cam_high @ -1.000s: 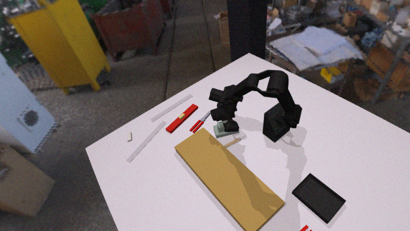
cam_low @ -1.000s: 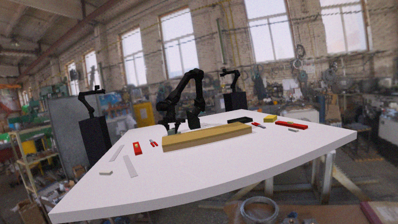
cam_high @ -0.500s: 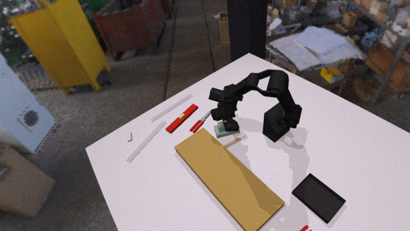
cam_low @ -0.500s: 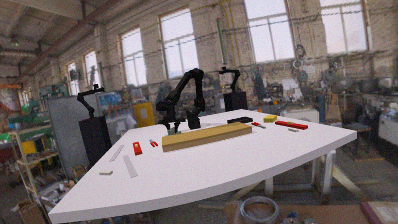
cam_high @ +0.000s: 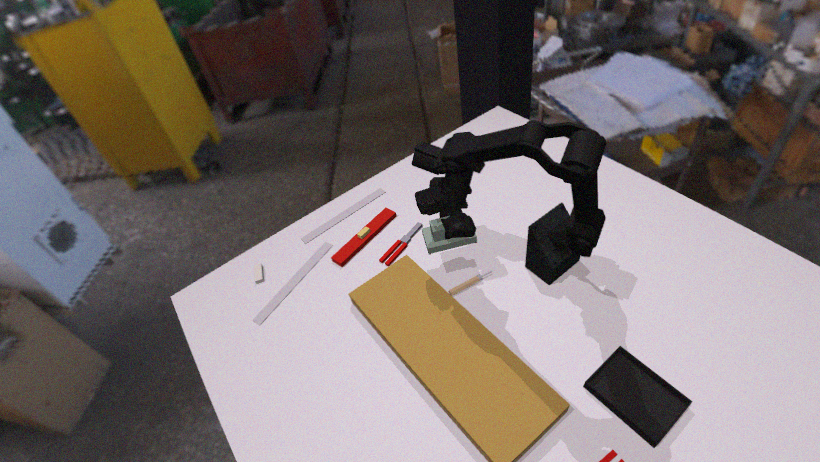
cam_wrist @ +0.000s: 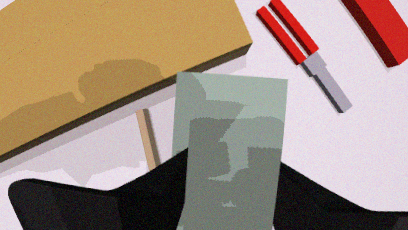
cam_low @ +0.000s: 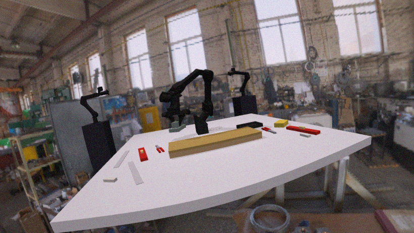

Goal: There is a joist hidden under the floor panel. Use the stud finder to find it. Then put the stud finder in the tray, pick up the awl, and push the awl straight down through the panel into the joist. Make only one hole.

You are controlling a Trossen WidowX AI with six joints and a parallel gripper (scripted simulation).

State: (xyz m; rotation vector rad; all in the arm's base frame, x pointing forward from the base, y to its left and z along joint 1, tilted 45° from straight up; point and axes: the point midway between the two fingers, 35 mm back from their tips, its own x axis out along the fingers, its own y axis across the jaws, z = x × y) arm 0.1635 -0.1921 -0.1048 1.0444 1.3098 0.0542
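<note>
The awl is 9 cm to the left of my gripper tip and 11 cm below it. From my gripper tip the other things lie so: yellow block 16 cm ahead, 70 cm to the left, 10 cm below; stud finder 2 cm behind, 1 cm to the left, 2 cm above; black tray 52 cm to the left, 10 cm below.
</note>
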